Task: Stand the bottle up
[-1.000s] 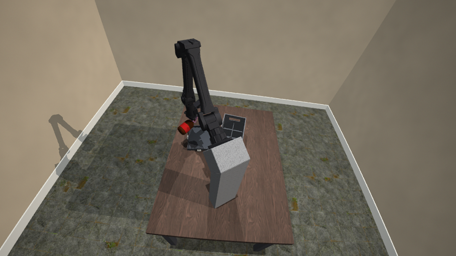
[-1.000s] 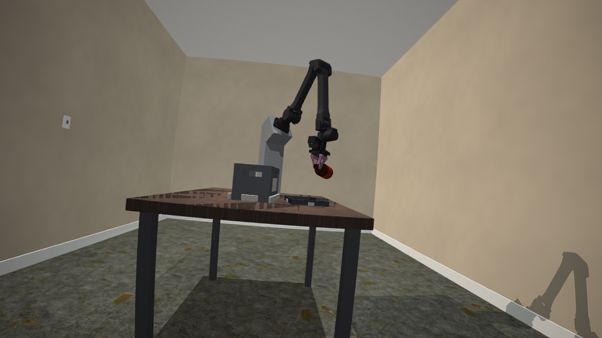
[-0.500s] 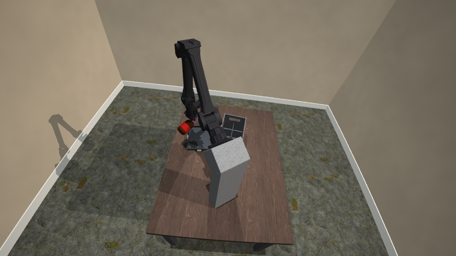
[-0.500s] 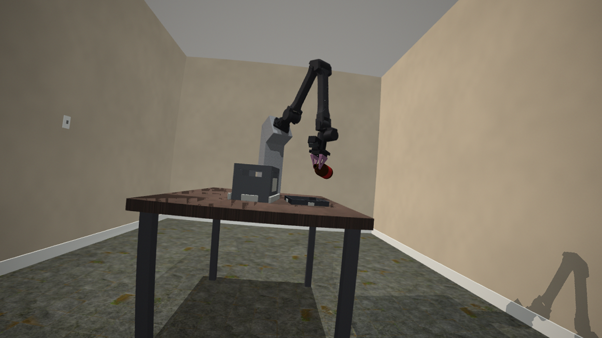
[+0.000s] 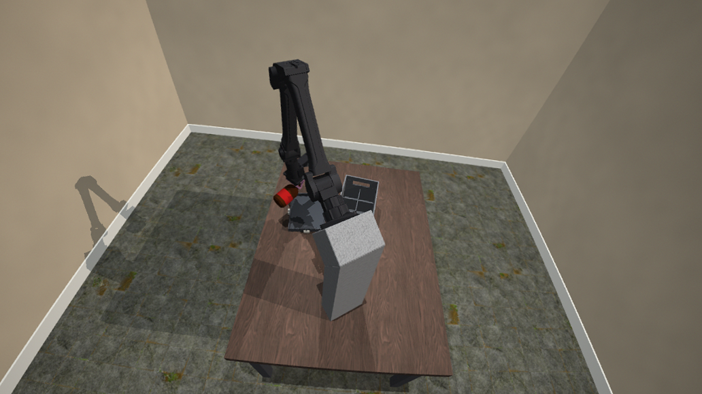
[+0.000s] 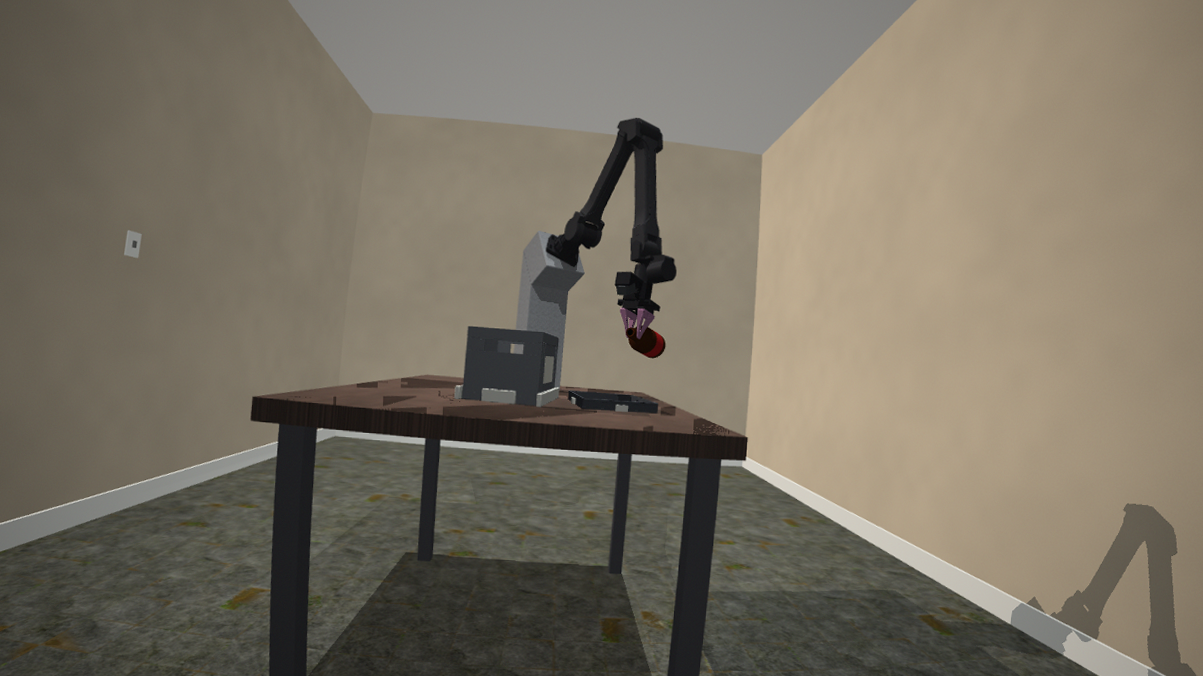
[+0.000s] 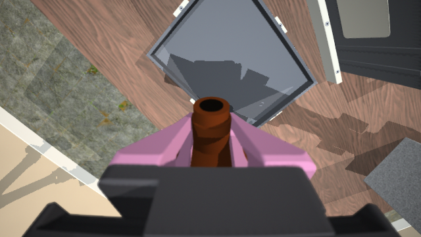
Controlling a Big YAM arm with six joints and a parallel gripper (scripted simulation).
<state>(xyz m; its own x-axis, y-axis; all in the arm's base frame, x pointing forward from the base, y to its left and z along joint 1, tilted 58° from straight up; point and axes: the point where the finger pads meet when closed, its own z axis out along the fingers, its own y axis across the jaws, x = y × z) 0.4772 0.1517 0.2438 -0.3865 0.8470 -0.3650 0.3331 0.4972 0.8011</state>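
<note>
Now: hand 50 mm past the brown bottle, 30 mm to the right of it and 10 mm above it. Round my hand: dark grey tray 180 mm below, 50 mm to the right, 10 mm behind; then dark crate 310 mm to the right, 110 mm below, 30 mm ahead.
</note>
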